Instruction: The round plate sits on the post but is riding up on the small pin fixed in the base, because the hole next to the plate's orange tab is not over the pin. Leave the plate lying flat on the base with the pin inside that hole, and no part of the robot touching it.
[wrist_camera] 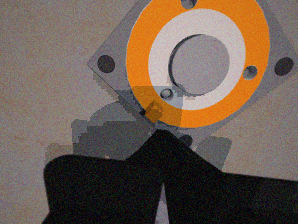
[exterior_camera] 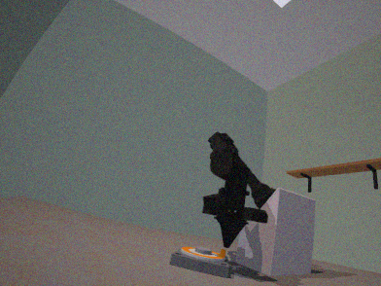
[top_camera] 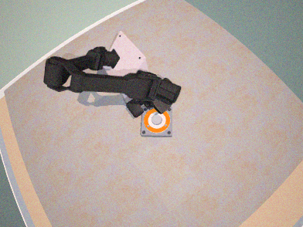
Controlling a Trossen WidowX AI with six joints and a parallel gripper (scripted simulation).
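Right now the round plate is 3 cm ahead of my gripper tip and 2 cm below it. From my gripper tip the other things lie so: square grey base 5 cm ahead, 2 cm to the right, 3 cm below.
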